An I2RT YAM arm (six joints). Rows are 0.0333 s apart.
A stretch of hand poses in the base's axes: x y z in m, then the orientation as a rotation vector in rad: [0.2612, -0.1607, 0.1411, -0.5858, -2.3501, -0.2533]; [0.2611, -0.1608, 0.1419, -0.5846, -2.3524, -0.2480]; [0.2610, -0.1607, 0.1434, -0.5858, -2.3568, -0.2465]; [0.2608, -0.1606, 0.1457, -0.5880, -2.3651, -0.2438]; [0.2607, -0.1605, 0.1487, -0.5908, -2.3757, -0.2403]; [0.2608, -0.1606, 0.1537, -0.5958, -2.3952, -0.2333]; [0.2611, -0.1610, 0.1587, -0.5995, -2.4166, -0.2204]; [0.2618, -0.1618, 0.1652, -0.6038, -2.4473, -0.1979]
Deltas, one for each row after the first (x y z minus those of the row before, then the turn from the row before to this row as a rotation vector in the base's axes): [-0.0001, -0.0001, 0.0008, -0.0038, -0.0008, 0.0025]; [-0.0001, 0.0001, 0.0015, -0.0025, -0.0039, 0.0000]; [-0.0002, 0.0001, 0.0023, -0.0045, -0.0074, 0.0000]; [-0.0001, 0.0001, 0.0030, -0.0058, -0.0095, 0.0000]; [0.0001, -0.0001, 0.0050, -0.0110, -0.0173, 0.0003]; [0.0003, -0.0004, 0.0050, -0.0150, -0.0176, 0.0029]; [0.0007, -0.0008, 0.0065, -0.0238, -0.0244, 0.0057]
